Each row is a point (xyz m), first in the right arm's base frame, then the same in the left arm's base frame.
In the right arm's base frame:
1: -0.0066 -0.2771 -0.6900
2: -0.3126 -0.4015 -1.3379
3: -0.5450 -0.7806 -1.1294
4: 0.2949 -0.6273 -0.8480
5: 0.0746 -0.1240 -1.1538
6: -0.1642 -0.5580 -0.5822
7: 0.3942 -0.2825 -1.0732
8: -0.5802 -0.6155 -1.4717
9: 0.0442 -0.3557 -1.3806
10: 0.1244 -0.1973 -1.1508
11: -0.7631 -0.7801 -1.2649
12: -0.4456 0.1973 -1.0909
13: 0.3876 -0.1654 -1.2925
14: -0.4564 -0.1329 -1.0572
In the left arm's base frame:
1: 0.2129 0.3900 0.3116
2: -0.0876 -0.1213 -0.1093
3: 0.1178 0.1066 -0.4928
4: -0.1836 0.6363 0.1680
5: -0.1355 0.0434 0.3717
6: 0.3220 0.5359 0.0249
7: -0.3236 0.3482 0.4453
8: -0.0648 -0.2270 -0.4609
9: -0.3374 0.0084 0.1187
10: -0.1839 0.1117 0.3425
11: 0.1612 -0.0941 -0.6469
12: 0.3266 -0.3612 0.3469
13: -0.4481 0.1364 0.4837
14: 0.2750 -0.1610 0.0870

